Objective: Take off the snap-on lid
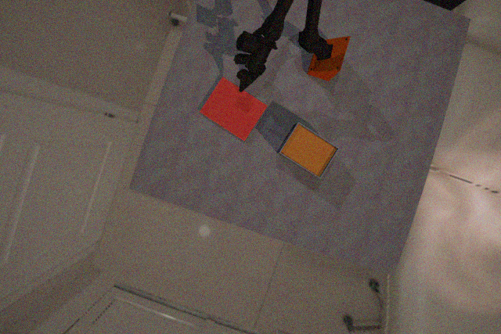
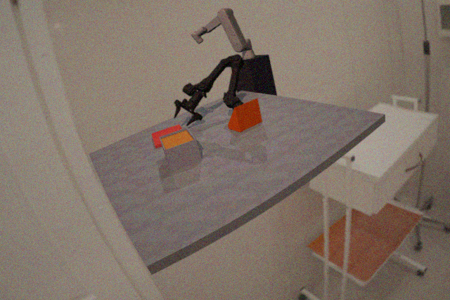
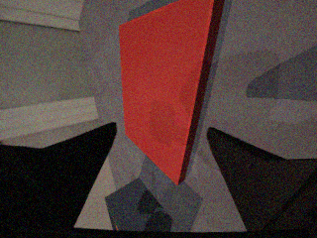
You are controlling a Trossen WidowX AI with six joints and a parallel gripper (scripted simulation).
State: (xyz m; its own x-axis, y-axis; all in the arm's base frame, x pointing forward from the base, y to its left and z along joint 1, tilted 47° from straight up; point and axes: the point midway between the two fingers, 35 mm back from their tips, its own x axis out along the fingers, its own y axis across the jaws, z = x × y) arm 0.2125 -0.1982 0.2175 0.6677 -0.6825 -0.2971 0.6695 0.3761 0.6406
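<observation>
My gripper tip is 90 mm short of the red lid, 30 mm to the left of it and 50 mm above it. The rest, counted from my gripper tip: grey storage box (200 mm ahead, 320 mm to the left, 10 mm below).
</observation>
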